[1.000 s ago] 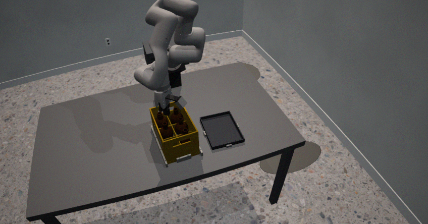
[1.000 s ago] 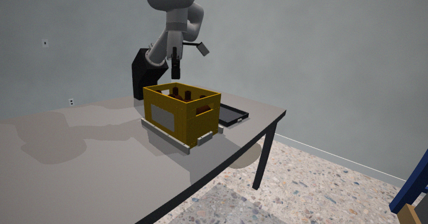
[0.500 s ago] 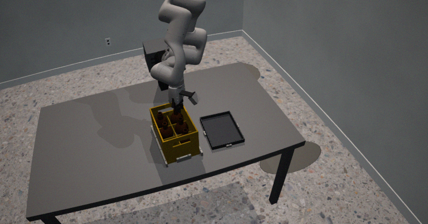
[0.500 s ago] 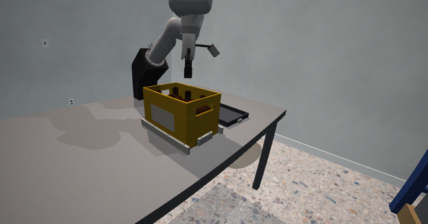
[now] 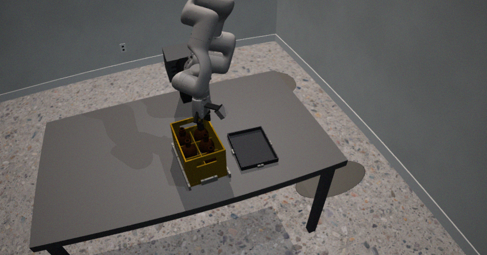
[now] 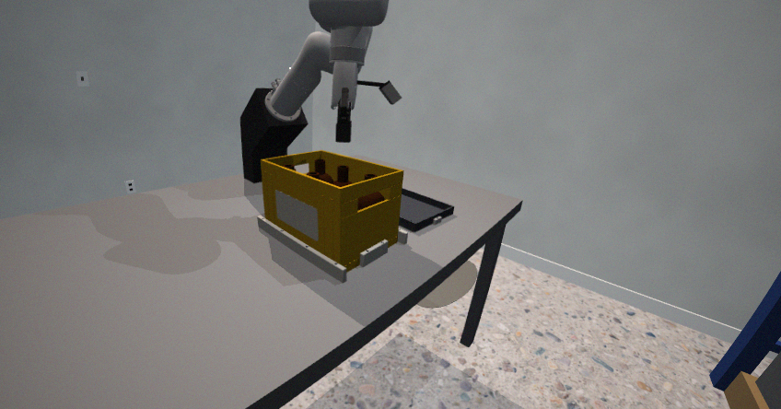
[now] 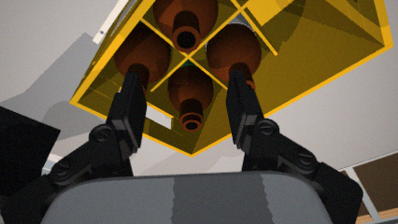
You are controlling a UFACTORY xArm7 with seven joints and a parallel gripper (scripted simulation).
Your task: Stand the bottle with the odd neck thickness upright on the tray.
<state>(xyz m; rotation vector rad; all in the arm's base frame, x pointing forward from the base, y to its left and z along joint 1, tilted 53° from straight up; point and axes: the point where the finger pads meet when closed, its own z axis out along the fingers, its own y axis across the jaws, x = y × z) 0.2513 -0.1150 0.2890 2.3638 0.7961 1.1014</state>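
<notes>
My gripper is now 16 cm above the yellow crate, 4 cm to the left of it and 1 cm past it. Round my hand: black tray 23 cm below, 22 cm to the left, 8 cm ahead.
</notes>
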